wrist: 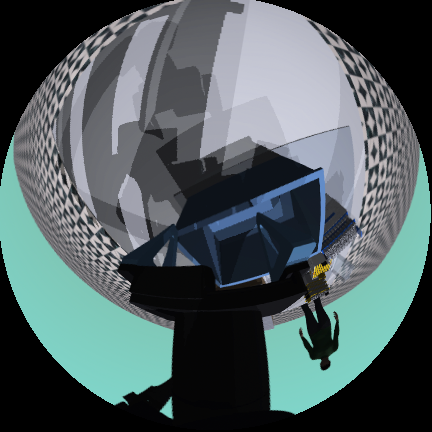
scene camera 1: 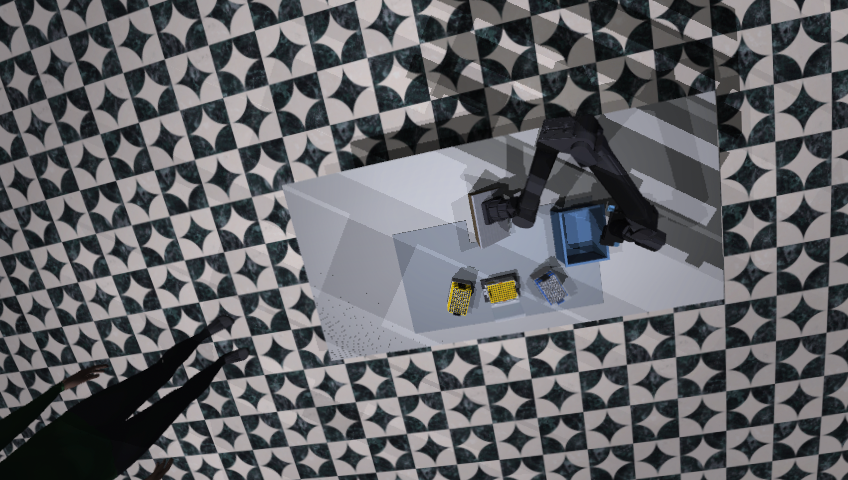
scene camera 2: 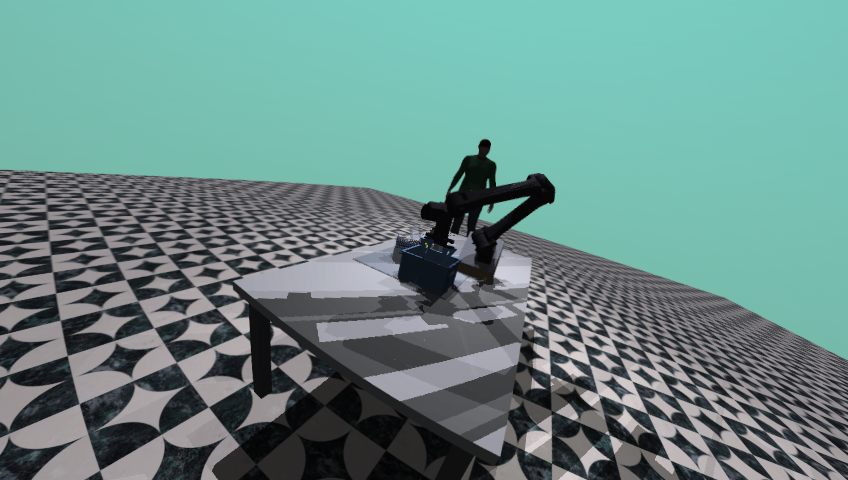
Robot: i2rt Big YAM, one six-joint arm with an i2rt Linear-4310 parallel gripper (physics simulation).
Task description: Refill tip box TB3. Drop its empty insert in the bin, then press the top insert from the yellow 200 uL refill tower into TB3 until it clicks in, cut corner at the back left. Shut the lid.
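My gripper [scene camera 1: 611,227] [scene camera 2: 437,238] [wrist: 214,222] is open and holds nothing. It hangs at the right rim of the blue bin [scene camera 1: 580,233] [scene camera 2: 428,269] [wrist: 278,201], and its blue fingers reach over the bin's opening in the wrist view. On the grey mat [scene camera 1: 433,298] stand three things in a row. They are the yellow refill tower [scene camera 1: 459,296], a tip box with a yellow insert [scene camera 1: 500,290] [wrist: 320,270] and its lid up, and a blue tip box with a grey insert [scene camera 1: 551,286] [wrist: 342,233]. I cannot read which box is TB3. All three are well apart from the gripper.
The arm's base stands on a wood-edged plate [scene camera 1: 474,220] left of the bin. The table [scene camera 1: 367,196] [scene camera 2: 331,280] stands on a tiled floor. A person [scene camera 2: 477,172] [scene camera 1: 116,406] stands beyond the table's far side.
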